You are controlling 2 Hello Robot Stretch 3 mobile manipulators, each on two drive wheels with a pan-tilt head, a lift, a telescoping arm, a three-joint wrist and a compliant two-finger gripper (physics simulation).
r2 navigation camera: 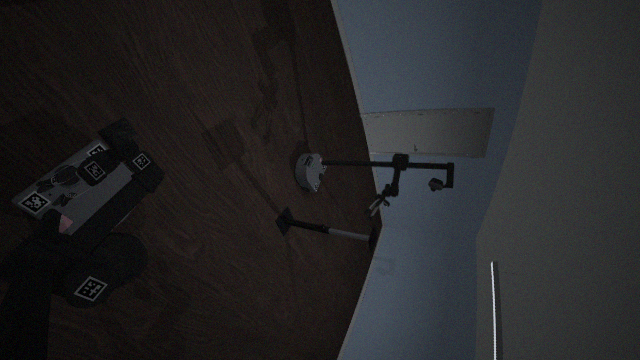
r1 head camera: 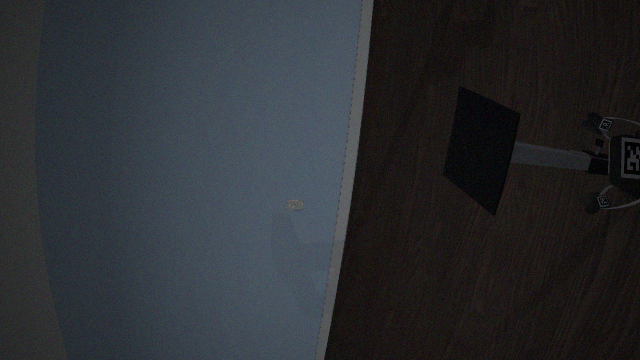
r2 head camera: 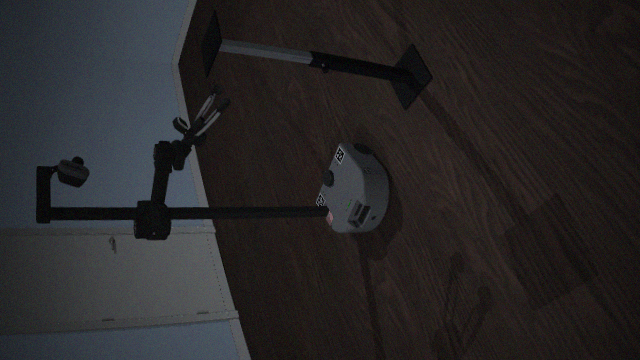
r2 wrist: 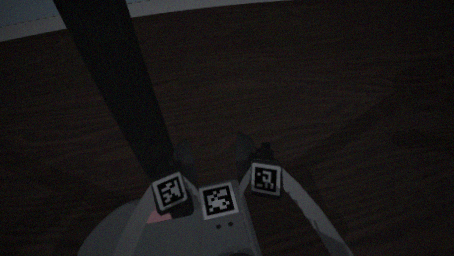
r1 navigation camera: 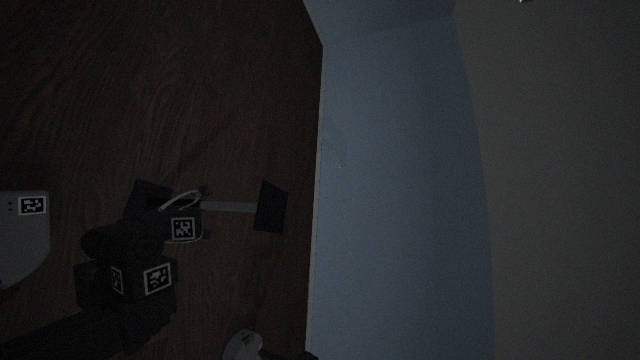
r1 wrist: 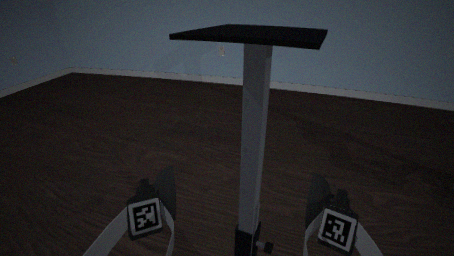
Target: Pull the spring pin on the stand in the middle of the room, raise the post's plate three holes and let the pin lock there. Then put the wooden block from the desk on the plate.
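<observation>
The stand's black plate [r1 head camera: 480, 150] [r1 navigation camera: 271, 207] [r1 wrist: 250, 37] [r2 head camera: 212, 45] [r2 navigation camera: 373, 238] tops a grey post [r1 head camera: 550, 156] [r1 wrist: 255, 130] [r2 head camera: 265, 52]. The post enters a black sleeve [r2 head camera: 360, 66] with the spring pin's knob [r1 wrist: 268, 247] [r2 head camera: 324, 67] at its side. The r1 gripper [r1 head camera: 594, 163] [r1 navigation camera: 205, 212] [r1 wrist: 242, 193] [r2 head camera: 220, 96] is open, its fingers wide apart; the post shows beyond and between them in the r1 wrist view, apart from them. The r2 gripper [r2 wrist: 214, 154] is open and empty above r2's own base. The wooden block and the desk do not show.
The r1 base [r2 head camera: 350, 185] [r2 navigation camera: 310, 172] stands on the floor near the stand's base plate [r2 head camera: 412, 75]. The r2 base [r1 navigation camera: 242, 345] [r2 wrist: 190, 240] is farther off. A door [r2 head camera: 110, 280] [r2 navigation camera: 430, 132] is in the blue wall behind r1.
</observation>
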